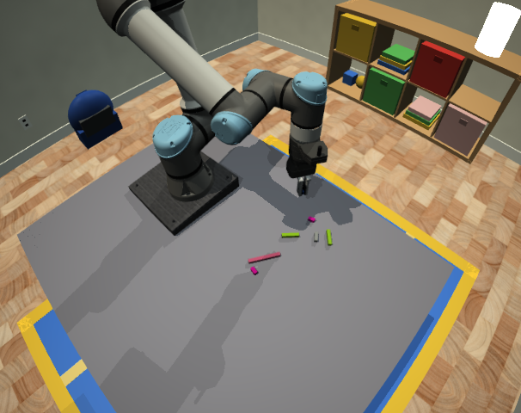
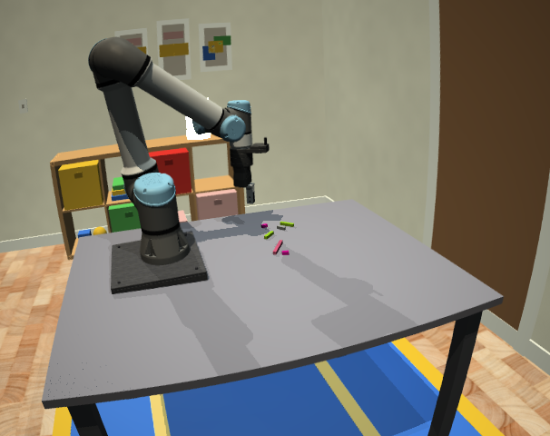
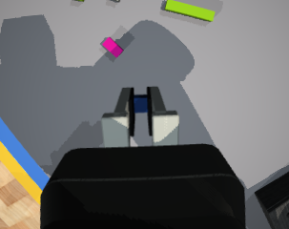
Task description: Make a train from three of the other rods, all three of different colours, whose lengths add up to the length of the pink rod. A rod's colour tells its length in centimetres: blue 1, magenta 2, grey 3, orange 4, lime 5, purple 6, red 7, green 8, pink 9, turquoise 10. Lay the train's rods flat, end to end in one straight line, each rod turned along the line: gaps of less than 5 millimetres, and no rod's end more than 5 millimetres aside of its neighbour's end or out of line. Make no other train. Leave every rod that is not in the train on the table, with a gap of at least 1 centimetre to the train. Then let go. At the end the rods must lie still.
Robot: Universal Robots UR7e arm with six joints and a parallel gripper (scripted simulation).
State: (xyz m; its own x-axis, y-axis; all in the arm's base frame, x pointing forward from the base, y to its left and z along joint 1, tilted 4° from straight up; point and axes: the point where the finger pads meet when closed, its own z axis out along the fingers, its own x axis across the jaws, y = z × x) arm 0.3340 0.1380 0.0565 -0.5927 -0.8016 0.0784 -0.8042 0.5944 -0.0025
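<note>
The pink rod lies 1 cm ahead of my hand, 19 cm to the right of it and 11 cm below it. Round my hand: lime rod (12 cm ahead, 2 cm to the right, 11 cm below); then blue rod (1 cm below); then grey rod (9 cm ahead, 4 cm to the right, 11 cm below).
</note>
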